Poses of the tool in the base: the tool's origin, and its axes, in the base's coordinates. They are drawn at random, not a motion.
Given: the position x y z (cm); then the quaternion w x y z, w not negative.
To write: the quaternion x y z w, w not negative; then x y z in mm. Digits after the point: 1 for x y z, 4 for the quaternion.
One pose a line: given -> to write
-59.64, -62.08, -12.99, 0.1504, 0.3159, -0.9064, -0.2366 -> 0.3159, -0.9064, -0.2366, 0.1504, -596.4, -620.8, -129.9
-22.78, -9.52, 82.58, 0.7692, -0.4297, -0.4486, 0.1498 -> -0.4297, -0.4486, 0.1498, 0.7692, -227.8, -95.2, 825.8
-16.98, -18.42, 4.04, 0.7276, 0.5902, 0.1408, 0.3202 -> 0.5902, 0.1408, 0.3202, 0.7276, -169.8, -184.2, 40.4
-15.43, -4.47, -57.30, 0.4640, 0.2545, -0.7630, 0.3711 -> 0.2545, -0.7630, 0.3711, 0.4640, -154.3, -44.7, -573.0
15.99, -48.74, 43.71, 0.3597, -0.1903, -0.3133, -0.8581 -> -0.1903, -0.3133, -0.8581, 0.3597, 159.9, -487.4, 437.1
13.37, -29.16, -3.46, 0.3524, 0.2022, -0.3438, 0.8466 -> 0.2022, -0.3438, 0.8466, 0.3524, 133.7, -291.6, -34.6
